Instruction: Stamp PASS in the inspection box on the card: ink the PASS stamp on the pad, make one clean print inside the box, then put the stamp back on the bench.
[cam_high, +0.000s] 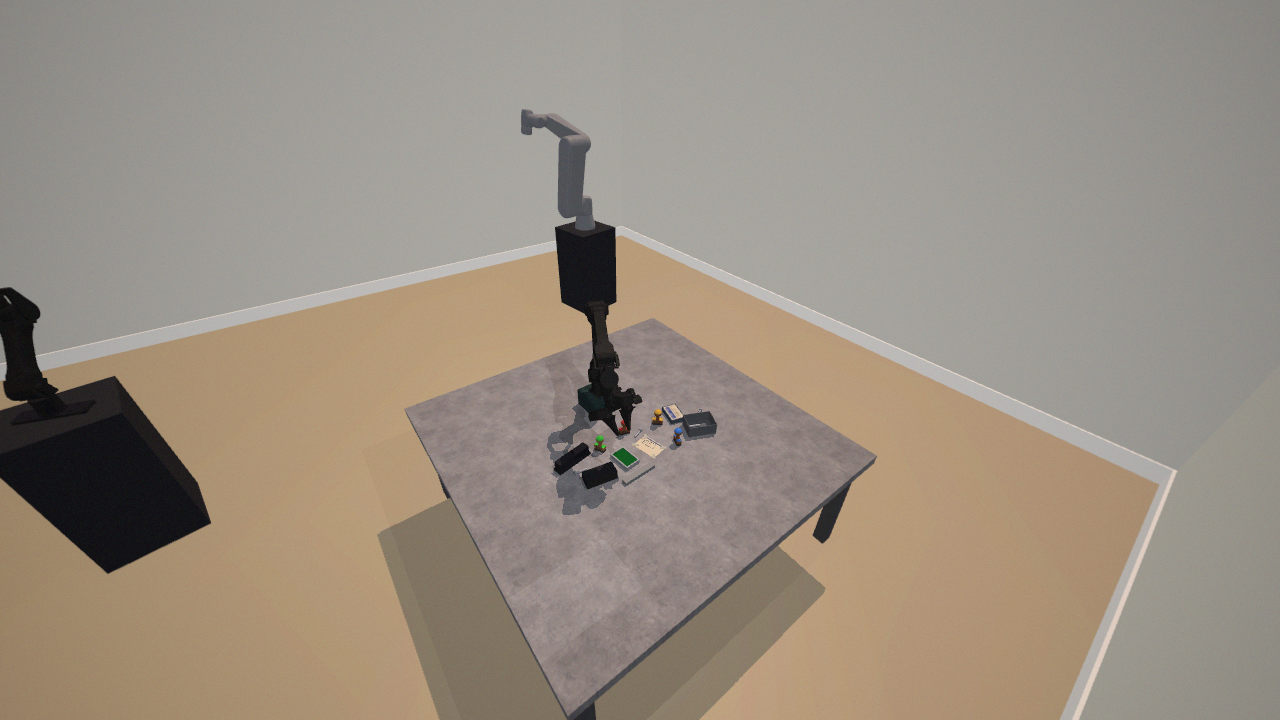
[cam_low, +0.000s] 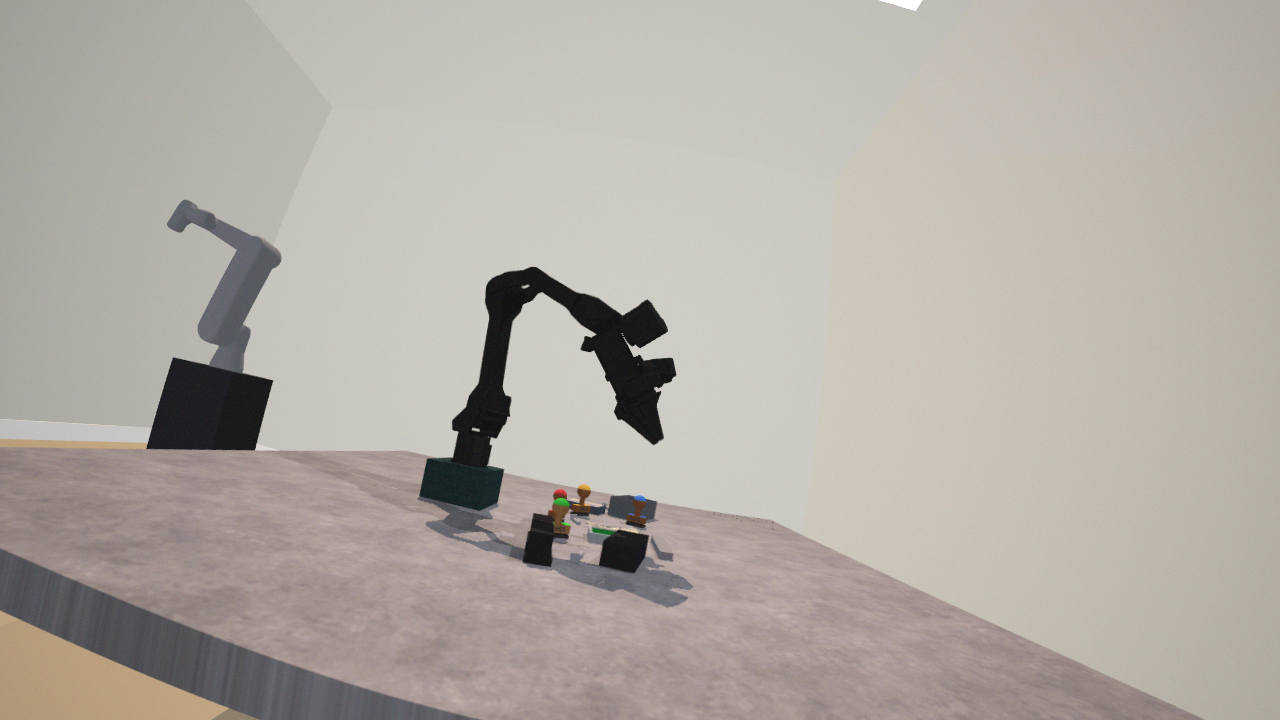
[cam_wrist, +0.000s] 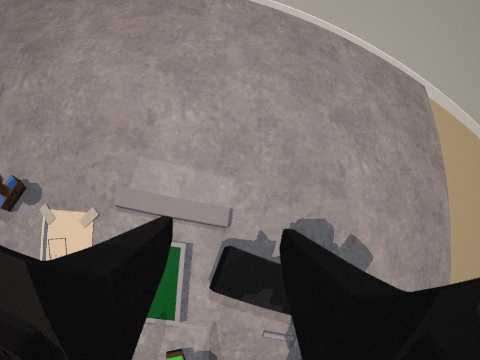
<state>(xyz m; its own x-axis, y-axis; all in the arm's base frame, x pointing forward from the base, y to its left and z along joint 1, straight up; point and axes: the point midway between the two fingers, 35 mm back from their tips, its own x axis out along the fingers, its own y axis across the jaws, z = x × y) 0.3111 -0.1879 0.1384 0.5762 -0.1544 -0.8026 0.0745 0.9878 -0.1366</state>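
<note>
Right now my gripper tip is 170 mm above the green stamp, 140 mm past it and 20 mm to the right of it. Also, from my gripper tip: card: 190 mm below, 150 mm to the left, 20 mm behind; black block: 170 mm below, 170 mm behind, 90 mm to the right; green ink pad: 180 mm below, 40 mm to the left, 40 mm behind.
</note>
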